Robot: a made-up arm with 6 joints.
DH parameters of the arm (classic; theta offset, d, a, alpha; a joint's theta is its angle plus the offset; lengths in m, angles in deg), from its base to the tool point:
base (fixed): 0 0.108 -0.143 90
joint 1: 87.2 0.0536 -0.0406 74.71
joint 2: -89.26 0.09 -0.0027 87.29
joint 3: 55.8 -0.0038 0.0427 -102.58
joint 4: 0 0.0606 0.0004 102.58
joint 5: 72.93 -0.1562 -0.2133 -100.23
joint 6: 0 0.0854 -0.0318 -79.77
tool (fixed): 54.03 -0.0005 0 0
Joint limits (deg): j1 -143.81..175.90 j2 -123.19..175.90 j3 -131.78..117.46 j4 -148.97..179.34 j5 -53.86..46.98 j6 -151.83..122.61
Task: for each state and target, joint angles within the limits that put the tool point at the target. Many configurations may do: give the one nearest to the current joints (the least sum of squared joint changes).
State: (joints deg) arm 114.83 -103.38 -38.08 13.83 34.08 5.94
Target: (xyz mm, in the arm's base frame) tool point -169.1 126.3 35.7
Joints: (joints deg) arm 112.45 -85.18 -61.18 14.35 26.60 -7.01
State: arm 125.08 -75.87 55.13 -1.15 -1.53 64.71
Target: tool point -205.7 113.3 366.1
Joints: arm 131.85 -73.95 62.62 -24.79 12.94 52.74
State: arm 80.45 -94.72 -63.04 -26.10 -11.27 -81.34
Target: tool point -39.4 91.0 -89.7
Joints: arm 63.89 -110.24 -85.43 -51.24 26.23 -80.60
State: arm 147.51 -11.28 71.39 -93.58 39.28 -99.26
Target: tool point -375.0 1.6 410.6
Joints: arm 130.83 -18.14 31.74 -75.73 29.50 -101.31
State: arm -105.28 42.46 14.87 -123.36 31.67 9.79
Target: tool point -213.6 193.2 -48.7
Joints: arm -108.30 46.97 -22.84 -134.72 40.23 17.41
